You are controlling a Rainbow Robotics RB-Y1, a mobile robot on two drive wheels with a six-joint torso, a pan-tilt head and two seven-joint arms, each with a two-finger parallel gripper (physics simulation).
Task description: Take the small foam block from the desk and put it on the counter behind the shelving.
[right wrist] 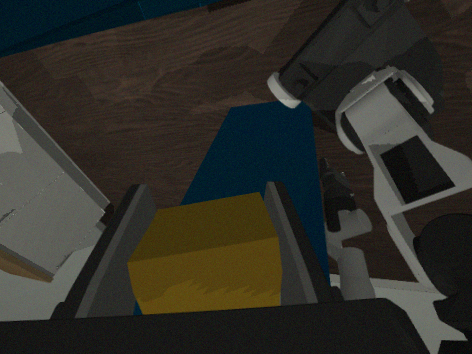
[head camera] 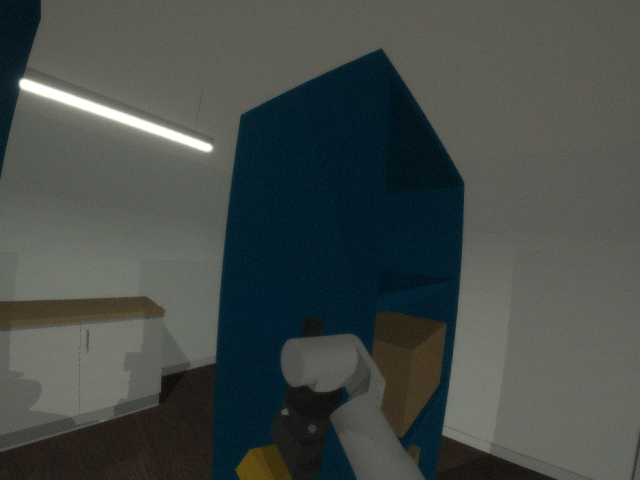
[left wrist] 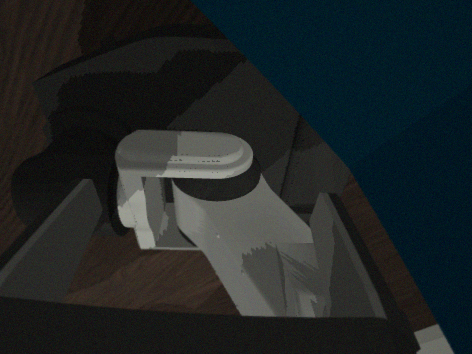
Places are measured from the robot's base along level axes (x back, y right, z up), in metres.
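Where they show: left gripper, fingertip midpoint: (right wrist: 331, 166) (left wrist: 205, 201); right gripper, fingertip midpoint: (right wrist: 209, 195); robot's base, link origin: (right wrist: 327, 37).
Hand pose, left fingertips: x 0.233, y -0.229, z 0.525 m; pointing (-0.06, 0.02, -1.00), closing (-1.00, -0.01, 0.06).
Note:
Things, the pixels of their top centre, and the offset from my left fingertips. Level surfaces: height alone.
- small yellow foam block, top centre: (head camera: 271, 446) dz +0.658, dx -0.422, dy +0.163 m
- counter, surface height: dz +0.384 m
- cardboard box, top centre: (head camera: 395, 325) dz +0.735, dx -0.972, dy +0.545 m
- Dark wood floor, surface height: dz -0.526 m
The small yellow foam block (head camera: 264, 463) (right wrist: 207, 250) is held between the fingers of my right gripper (right wrist: 209, 195), which is shut on it; in the head camera the block shows at the bottom edge. My left gripper (left wrist: 205, 201) is open, with parts of the robot's own body and the floor showing beyond its fingers. The counter (head camera: 77, 308) has a wood top and white doors and stands at the left of the head camera view, beyond the shelving. The blue shelving (head camera: 305, 232) stands in the middle, close behind my right arm. The desk does not show in the head camera.
A cardboard box (head camera: 426, 369) sits in the blue shelving at its right side. Another blue panel (head camera: 15, 56) rises at the left edge of the head camera view. Dark wood floor (head camera: 170, 423) (right wrist: 150, 85) lies between the shelving and the counter. A white cabinet (right wrist: 40, 185) shows in the right wrist view.

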